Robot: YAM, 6 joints.
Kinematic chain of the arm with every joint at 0, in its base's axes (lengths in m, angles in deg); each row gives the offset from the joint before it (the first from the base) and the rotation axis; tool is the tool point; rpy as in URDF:
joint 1: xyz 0 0 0.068 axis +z
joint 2: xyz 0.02 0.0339 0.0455 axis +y
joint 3: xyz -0.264 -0.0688 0 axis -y
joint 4: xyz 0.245 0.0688 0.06 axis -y
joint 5: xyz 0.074 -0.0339 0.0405 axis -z
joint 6: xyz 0.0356 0 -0.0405 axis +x
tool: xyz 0 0 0 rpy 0 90 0
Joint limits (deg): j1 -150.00..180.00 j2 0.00..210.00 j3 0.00..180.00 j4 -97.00..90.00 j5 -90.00..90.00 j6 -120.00..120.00
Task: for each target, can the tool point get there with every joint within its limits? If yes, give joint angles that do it. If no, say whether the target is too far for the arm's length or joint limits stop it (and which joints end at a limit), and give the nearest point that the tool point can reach.
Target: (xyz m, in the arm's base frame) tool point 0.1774 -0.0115 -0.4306
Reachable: no: joint limits stop it (at a limit: joint 2) | nearest point 0.1869 -0.0121 -0.3751 | short by 0.056 m
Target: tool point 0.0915 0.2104 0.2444
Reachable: yes | joints 72.71 72.15 19.66 74.61 44.23 98.22
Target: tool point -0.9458 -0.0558 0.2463
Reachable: no: too far | nearest point -0.6390 -0.0057 0.2023 | short by 0.314 m
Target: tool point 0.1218 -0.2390 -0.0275
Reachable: yes | joints -59.99 130.17 31.60 39.46 23.25 -85.37
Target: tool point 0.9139 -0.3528 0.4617
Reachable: no: too far | nearest point 0.5675 -0.2191 0.3270 | short by 0.395 m
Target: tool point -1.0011 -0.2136 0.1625
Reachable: no: too far | nearest point -0.6407 -0.0170 0.1445 | short by 0.411 m
